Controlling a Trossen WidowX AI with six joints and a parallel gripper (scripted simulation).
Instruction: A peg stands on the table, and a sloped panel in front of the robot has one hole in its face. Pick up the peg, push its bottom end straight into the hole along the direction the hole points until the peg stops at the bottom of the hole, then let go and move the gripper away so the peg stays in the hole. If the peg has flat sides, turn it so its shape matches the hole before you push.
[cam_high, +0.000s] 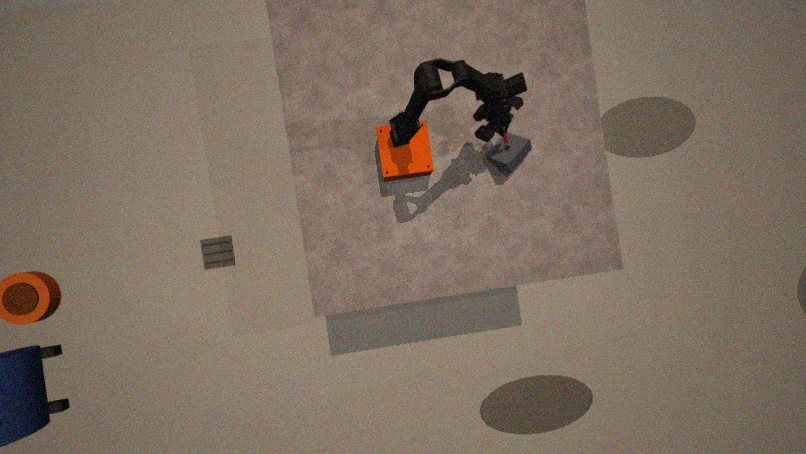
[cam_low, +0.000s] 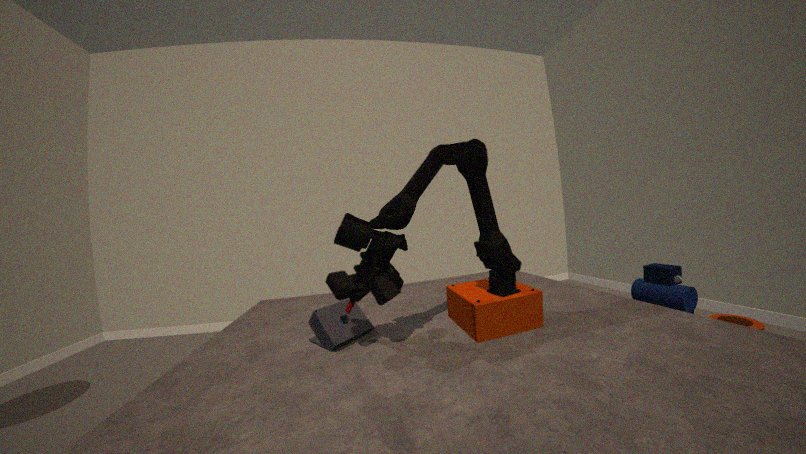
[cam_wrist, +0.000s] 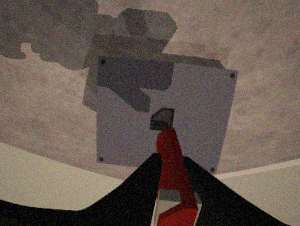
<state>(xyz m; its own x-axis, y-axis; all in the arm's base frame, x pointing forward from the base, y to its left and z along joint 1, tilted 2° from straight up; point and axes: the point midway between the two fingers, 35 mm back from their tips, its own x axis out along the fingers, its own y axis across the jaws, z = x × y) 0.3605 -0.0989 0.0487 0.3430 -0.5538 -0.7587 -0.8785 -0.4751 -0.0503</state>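
Now: the sloped panel 8 cm below my gripper tip, 6 cm to the right of it and 3 cm ahead of it. Also, from my gripper tip: red peg (1 cm to the left, 1 cm above).
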